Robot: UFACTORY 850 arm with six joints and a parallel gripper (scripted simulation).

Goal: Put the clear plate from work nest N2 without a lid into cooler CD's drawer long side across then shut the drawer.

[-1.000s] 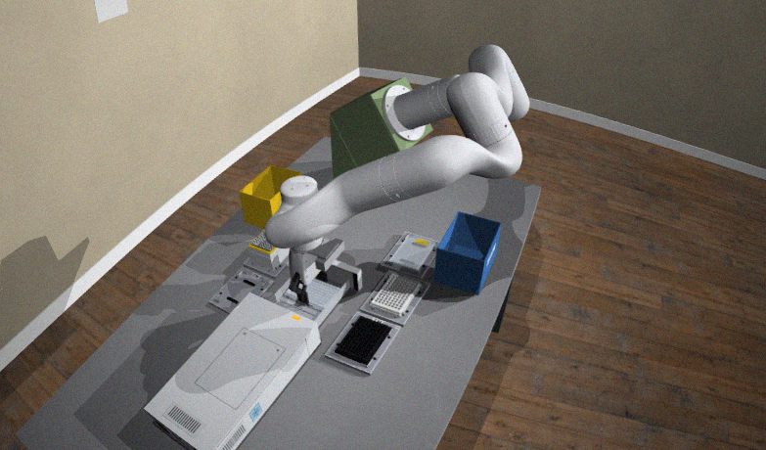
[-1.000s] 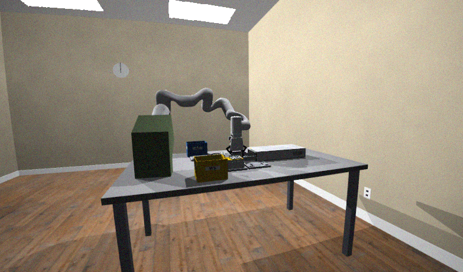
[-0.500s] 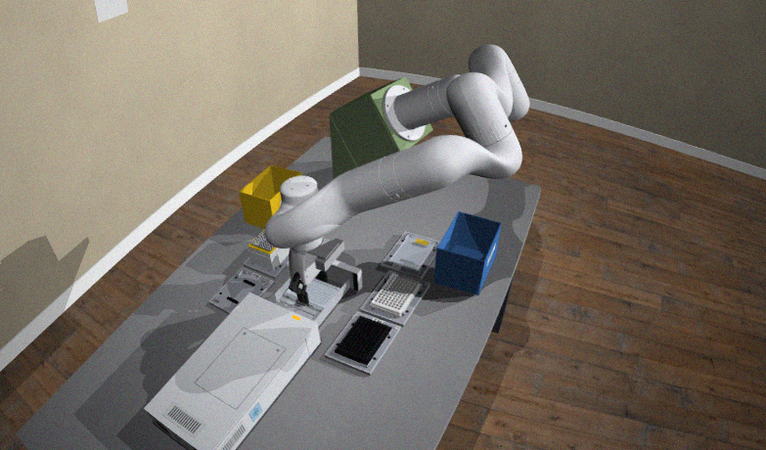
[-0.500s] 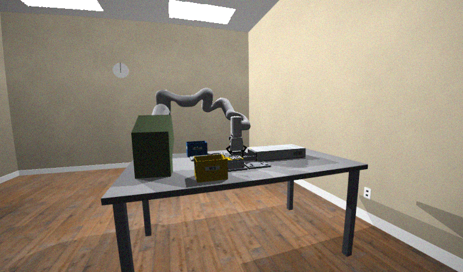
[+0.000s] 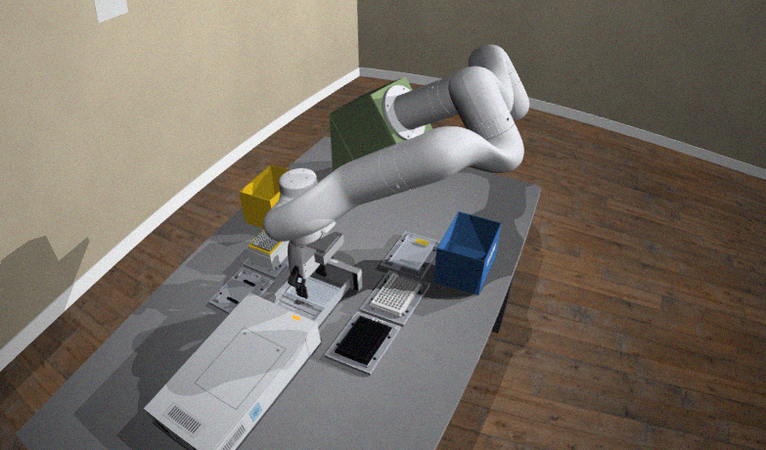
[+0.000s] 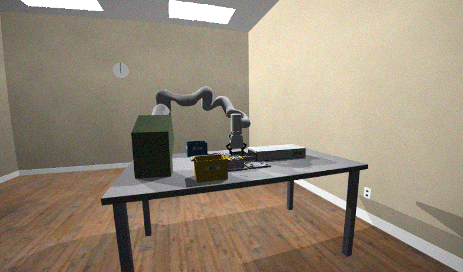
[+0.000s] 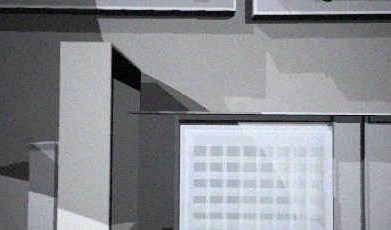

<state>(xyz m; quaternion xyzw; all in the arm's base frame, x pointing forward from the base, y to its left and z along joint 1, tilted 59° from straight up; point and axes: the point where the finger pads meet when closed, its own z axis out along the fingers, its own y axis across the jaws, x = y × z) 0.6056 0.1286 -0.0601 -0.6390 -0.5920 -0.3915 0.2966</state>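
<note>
The clear plate lies 30 mm below my hand. Round my hand: black plate: 190 mm to the left, 80 mm ahead, 30 mm below; cooler drawer: 40 mm ahead, 20 mm below; white cooler: 190 mm ahead, 10 mm below.
</note>
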